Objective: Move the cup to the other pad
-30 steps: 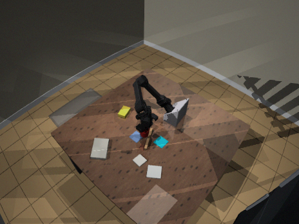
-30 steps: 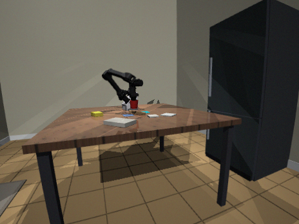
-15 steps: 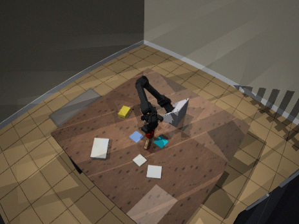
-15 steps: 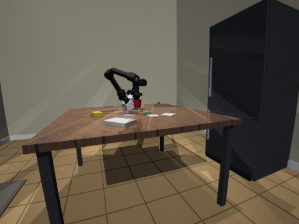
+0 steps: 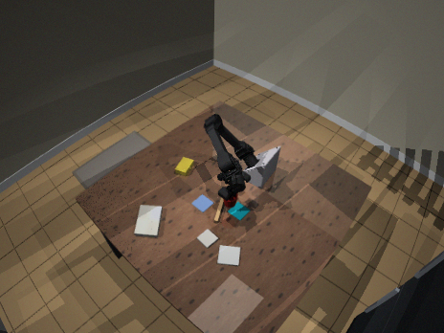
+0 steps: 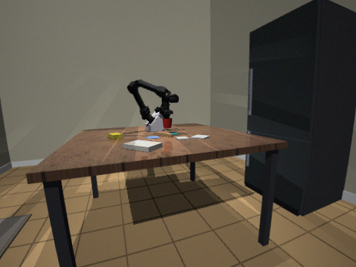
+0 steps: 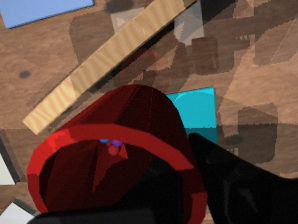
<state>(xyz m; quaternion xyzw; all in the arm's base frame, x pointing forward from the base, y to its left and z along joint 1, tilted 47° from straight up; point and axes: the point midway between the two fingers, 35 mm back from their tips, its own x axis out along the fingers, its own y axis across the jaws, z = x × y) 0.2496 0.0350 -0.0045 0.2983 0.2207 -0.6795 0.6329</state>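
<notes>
Now: gripper tip 1 cm short of the cyan pad, 4 cm to the right of it and 10 cm above it. Round my gripper tip: blue pad: 8 cm ahead, 14 cm to the right, 10 cm below; wooden stick: 4 cm ahead, 5 cm to the right, 9 cm below; red cup: 3 cm ahead.
</notes>
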